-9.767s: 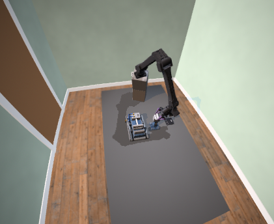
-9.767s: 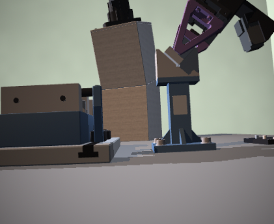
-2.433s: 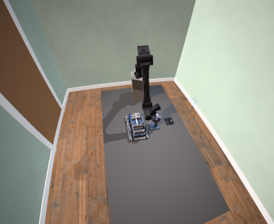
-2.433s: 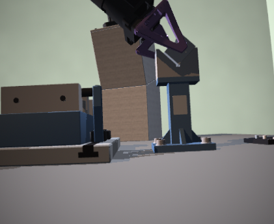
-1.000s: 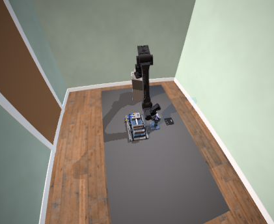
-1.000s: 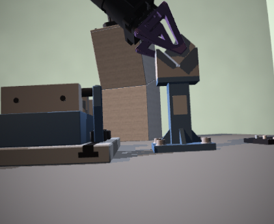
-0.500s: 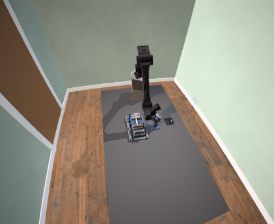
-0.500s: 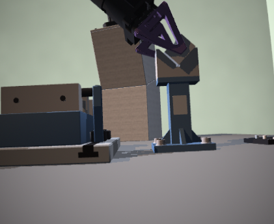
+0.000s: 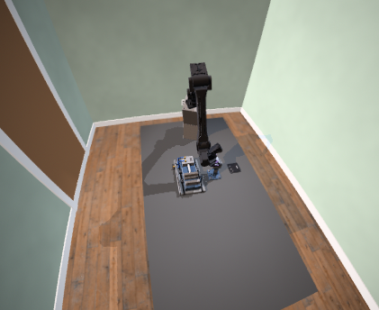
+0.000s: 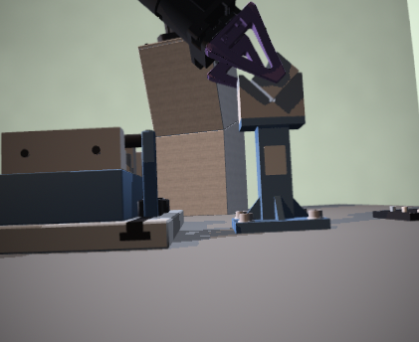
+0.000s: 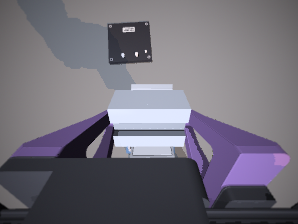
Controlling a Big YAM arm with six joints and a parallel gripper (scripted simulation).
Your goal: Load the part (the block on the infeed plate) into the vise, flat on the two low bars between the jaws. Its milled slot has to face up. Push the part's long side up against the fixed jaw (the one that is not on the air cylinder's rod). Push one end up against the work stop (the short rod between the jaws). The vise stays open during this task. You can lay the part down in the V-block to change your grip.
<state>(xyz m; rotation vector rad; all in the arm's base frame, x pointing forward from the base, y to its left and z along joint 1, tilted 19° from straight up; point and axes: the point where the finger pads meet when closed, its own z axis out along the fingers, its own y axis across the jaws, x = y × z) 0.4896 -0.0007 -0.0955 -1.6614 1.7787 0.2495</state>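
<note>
My gripper is now right at the part. The rest, counted from my hand: dark work stop rod: 30 mm ahead, 160 mm to the right, 70 mm below; then moving jaw: 10 mm behind, 200 mm to the right, 80 mm below; then air cylinder rod: 60 mm behind, 190 mm to the right, 80 mm below.
</note>
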